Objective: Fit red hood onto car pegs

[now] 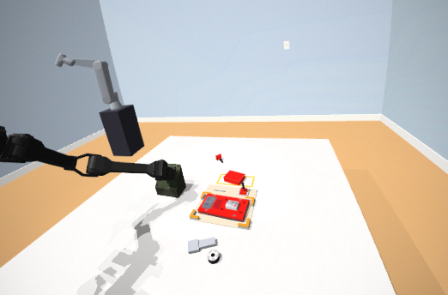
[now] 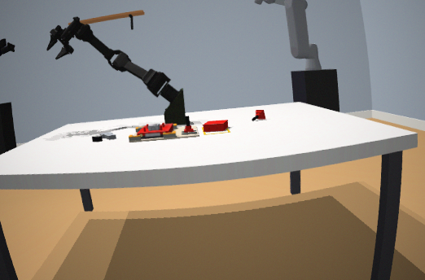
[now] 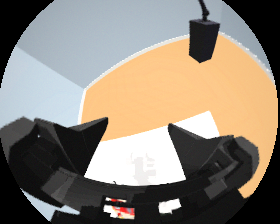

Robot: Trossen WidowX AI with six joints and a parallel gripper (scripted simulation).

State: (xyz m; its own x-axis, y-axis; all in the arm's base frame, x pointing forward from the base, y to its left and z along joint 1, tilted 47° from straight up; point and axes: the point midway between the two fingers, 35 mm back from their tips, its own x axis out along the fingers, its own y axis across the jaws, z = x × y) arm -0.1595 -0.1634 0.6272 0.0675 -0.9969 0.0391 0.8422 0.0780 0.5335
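Now: gripper tip 480 mm short of the red hood, 700 mm to the right of it and 360 mm above it. Also, from my gripper tip: grey engine block: 510 mm ahead, 490 mm to the left, 350 mm below; small wheel: 480 mm ahead, 270 mm to the left, 370 mm below.
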